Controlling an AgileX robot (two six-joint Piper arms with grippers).
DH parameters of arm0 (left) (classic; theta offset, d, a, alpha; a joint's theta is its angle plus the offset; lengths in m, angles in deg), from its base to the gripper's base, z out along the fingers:
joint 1: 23.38 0.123 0 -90
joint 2: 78.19 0 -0.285 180
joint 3: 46.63 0 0.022 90
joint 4: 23.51 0.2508 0 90
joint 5: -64.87 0 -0.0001 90
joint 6: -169.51 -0.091 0 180
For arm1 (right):
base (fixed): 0 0 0 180
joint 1: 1.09 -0.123 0 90
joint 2: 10.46 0 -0.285 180
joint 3: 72.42 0 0.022 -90
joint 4: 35.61 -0.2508 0 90
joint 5: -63.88 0 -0.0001 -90
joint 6: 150.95 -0.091 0 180
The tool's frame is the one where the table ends.
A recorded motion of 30 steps. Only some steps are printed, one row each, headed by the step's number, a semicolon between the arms.
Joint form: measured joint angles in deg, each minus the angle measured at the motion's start. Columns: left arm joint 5, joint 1, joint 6, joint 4, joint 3, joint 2; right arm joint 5, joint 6, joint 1, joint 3, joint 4, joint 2.
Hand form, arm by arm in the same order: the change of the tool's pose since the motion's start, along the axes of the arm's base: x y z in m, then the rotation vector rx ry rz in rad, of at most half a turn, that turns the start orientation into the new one. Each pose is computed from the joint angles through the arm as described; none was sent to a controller.
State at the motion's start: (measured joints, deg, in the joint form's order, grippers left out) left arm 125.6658 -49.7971 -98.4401 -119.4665 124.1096 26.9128; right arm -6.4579 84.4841 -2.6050 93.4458 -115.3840 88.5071
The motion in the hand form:
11: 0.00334 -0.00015 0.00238 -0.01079 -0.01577 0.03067; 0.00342 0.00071 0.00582 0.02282 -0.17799 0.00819
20: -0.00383 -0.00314 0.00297 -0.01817 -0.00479 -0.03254; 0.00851 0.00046 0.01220 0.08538 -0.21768 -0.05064
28: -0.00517 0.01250 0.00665 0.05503 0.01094 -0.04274; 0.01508 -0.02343 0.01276 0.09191 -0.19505 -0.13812
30: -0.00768 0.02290 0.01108 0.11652 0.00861 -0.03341; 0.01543 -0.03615 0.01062 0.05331 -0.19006 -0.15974
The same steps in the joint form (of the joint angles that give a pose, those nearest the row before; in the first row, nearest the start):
11: -1.44 0.00 -1.08 -1.40 0.32 0.00; 0.59 10.90 0.00 0.00 -4.50 0.00
20: 1.56 -0.55 -0.26 -0.32 0.32 0.00; 2.02 13.43 0.00 -0.10 -10.12 0.00
28: 2.77 1.89 4.85 6.35 0.32 -1.91; 2.16 11.83 4.32 -0.10 -10.60 0.00
30: 2.51 3.24 8.33 11.30 0.32 -3.79; 2.16 11.21 6.62 -0.10 -8.11 -0.22

